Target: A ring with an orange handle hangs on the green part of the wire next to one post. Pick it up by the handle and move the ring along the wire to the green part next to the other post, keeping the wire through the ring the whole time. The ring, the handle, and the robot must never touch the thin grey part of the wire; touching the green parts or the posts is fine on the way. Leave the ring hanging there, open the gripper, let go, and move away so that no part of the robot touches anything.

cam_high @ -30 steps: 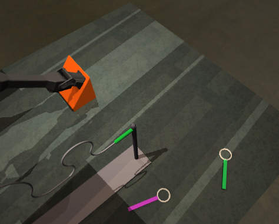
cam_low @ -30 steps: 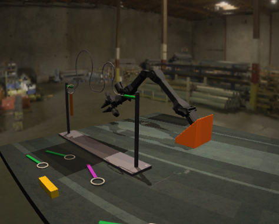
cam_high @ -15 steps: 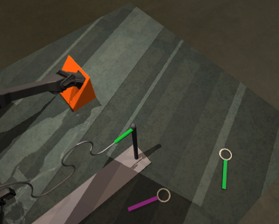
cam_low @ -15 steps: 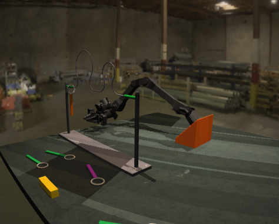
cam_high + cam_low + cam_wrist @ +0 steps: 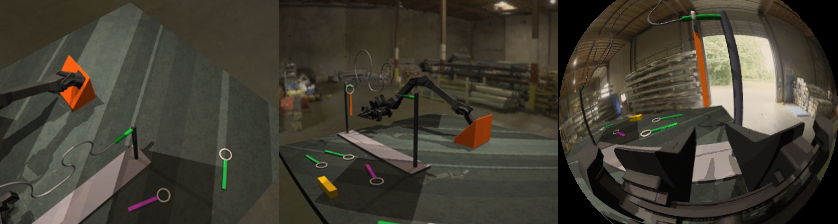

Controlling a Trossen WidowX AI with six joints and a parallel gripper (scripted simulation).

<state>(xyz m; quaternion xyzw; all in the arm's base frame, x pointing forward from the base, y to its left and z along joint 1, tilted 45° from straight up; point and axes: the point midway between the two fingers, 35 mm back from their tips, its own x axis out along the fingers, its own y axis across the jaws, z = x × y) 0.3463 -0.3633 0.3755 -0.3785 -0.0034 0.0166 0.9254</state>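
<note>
Right now the orange-handled ring is 5 cm ahead of my gripper tip and 11 cm above it. Round my gripper tip: green-handled ring: 29 cm ahead, 79 cm to the left, 12 cm below; then yellow block: 40 cm ahead, 46 cm to the left, 11 cm below; then magenta-handled ring: 21 cm ahead, 47 cm to the left, 12 cm below.
</note>
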